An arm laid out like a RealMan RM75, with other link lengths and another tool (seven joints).
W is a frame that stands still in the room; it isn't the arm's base.
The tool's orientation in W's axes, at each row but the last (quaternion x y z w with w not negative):
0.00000, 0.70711, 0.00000, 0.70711
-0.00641, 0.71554, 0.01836, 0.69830
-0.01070, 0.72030, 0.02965, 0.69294
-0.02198, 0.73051, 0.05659, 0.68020
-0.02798, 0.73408, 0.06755, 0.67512
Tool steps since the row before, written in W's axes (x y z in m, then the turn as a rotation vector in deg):
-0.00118, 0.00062, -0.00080, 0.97, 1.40, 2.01
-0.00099, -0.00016, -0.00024, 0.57, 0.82, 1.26
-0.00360, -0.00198, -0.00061, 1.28, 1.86, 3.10
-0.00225, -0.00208, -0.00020, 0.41, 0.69, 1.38
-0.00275, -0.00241, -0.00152, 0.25, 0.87, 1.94
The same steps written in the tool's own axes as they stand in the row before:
0.00080, 0.00062, -0.00118, -2.01, 1.40, 0.97
0.00026, -0.00013, -0.00099, -1.26, 0.82, 0.57
0.00070, -0.00179, -0.00368, -3.10, 1.87, 1.27
0.00027, -0.00183, -0.00245, -1.37, 0.71, 0.39
0.00163, -0.00211, -0.00292, -1.91, 0.95, 0.21

